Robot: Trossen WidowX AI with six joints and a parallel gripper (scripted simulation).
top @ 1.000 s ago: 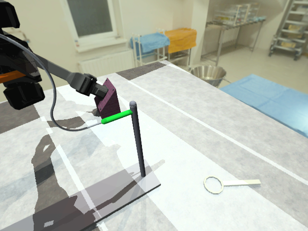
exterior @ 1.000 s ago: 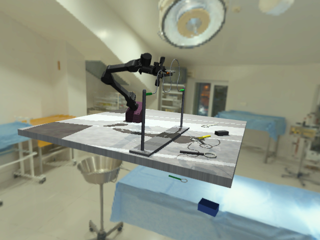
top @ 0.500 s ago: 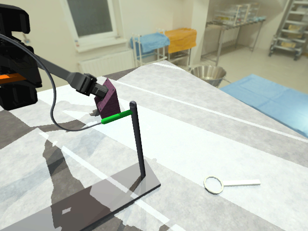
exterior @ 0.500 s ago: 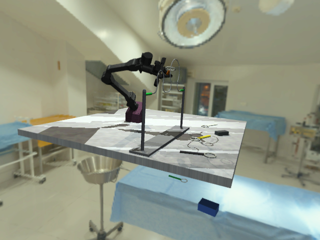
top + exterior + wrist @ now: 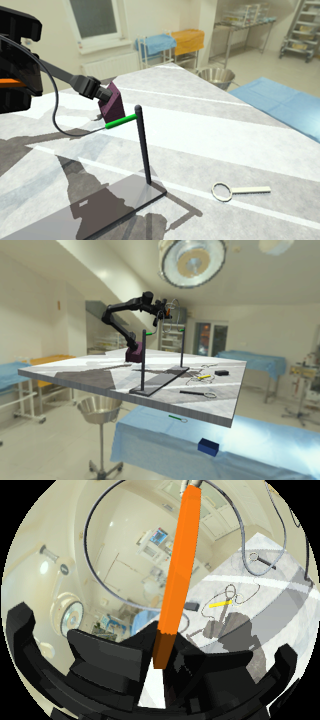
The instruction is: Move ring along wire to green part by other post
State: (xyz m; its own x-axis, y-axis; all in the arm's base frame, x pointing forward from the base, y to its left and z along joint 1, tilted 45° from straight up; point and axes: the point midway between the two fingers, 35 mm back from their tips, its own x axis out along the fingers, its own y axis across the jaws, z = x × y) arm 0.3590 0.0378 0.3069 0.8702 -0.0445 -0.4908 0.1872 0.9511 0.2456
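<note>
Right now my gripper tip is 10 mm short of the ring with orange handle, 90 mm to the left of it and 50 mm below it. Also, from my gripper tip: black block: 340 mm ahead, 150 mm to the left, 360 mm below.
</note>
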